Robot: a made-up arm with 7 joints. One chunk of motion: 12 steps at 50 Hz.
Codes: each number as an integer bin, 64 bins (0 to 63) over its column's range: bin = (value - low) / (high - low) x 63, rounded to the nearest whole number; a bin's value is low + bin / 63 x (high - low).
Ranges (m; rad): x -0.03..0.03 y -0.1..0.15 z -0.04..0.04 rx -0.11..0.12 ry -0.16..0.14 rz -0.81..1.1
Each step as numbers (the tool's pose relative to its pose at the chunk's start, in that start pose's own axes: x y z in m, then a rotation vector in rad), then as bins.
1 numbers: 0.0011 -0.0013 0.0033 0.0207 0.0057 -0.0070
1 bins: 33 25 34 36 35 26
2 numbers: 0.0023 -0.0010 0.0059 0.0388 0.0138 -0.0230
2 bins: 34 25 36 41 36 26
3 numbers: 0.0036 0.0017 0.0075 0.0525 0.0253 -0.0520
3 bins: 35 26 37 45 39 25
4 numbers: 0.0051 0.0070 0.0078 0.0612 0.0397 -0.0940
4 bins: 37 27 38 47 42 24
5 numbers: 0.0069 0.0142 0.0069 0.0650 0.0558 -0.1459
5 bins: 39 29 37 48 45 22
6 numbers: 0.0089 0.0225 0.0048 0.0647 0.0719 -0.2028
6 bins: 41 31 35 48 49 20
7 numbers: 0.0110 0.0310 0.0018 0.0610 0.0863 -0.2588
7 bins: 43 33 33 47 52 18
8 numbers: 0.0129 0.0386 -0.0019 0.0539 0.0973 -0.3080
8 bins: 45 35 30 45 54 17
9 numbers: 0.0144 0.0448 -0.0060 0.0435 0.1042 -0.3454
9 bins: 47 36 27 42 55 15
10 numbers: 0.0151 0.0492 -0.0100 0.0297 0.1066 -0.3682
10 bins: 47 38 24 38 56 15
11 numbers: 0.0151 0.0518 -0.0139 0.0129 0.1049 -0.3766
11 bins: 47 38 21 34 56 14
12 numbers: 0.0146 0.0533 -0.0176 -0.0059 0.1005 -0.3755
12 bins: 47 39 18 29 55 14
